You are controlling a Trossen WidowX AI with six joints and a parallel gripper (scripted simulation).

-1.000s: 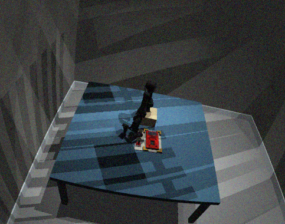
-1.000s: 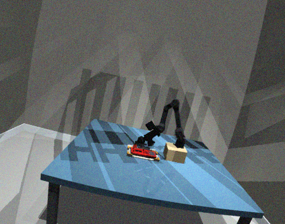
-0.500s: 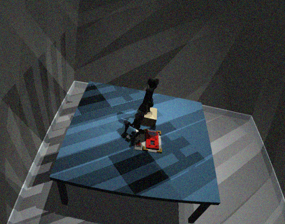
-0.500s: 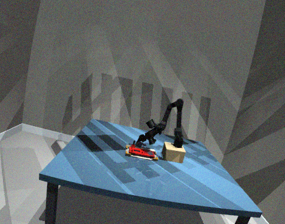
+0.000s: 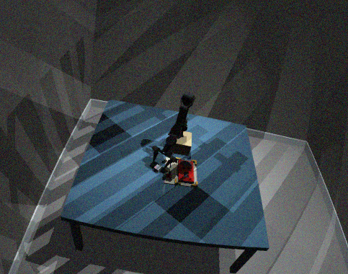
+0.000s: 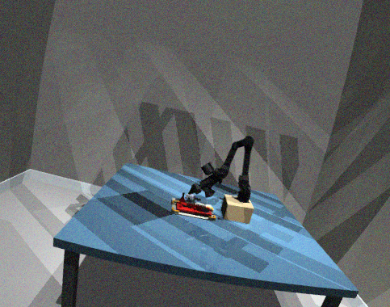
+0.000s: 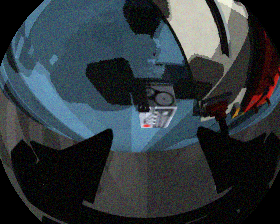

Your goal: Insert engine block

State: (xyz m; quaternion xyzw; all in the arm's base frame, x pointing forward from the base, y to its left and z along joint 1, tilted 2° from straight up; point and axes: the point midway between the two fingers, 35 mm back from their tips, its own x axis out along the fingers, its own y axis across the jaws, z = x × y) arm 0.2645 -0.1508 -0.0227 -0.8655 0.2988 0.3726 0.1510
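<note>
My gripper tip is 3 cm above the engine block and 1 cm short of it.
</note>
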